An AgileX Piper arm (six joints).
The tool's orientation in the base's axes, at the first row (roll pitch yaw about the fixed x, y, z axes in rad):
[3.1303 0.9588 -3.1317]
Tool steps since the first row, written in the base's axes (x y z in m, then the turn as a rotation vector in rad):
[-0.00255 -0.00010 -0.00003 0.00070 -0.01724 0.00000]
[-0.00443 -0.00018 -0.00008 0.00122 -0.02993 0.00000]
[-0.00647 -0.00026 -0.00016 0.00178 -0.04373 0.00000]
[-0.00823 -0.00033 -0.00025 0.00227 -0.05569 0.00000]
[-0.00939 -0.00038 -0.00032 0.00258 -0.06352 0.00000]
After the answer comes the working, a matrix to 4 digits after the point.
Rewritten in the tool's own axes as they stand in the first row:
[0.00149 -0.00005 -0.00207 -0.00030 -0.01725 0.00024]
[0.00261 -0.00010 -0.00358 -0.00053 -0.02995 0.00042]
[0.00385 -0.00014 -0.00521 -0.00077 -0.04376 0.00061]
[0.00493 -0.00017 -0.00660 -0.00099 -0.05572 0.00078]
[0.00566 -0.00020 -0.00751 -0.00112 -0.06356 0.00088]

The tool's axes in the first row as the columns of a matrix, in the base's axes (rounded; the answer above uses it unrounded):
[-0.5745 -0.0191 0.8183]
[-0.0057 0.9998 0.0194]
[-0.8185 0.0065 -0.5745]

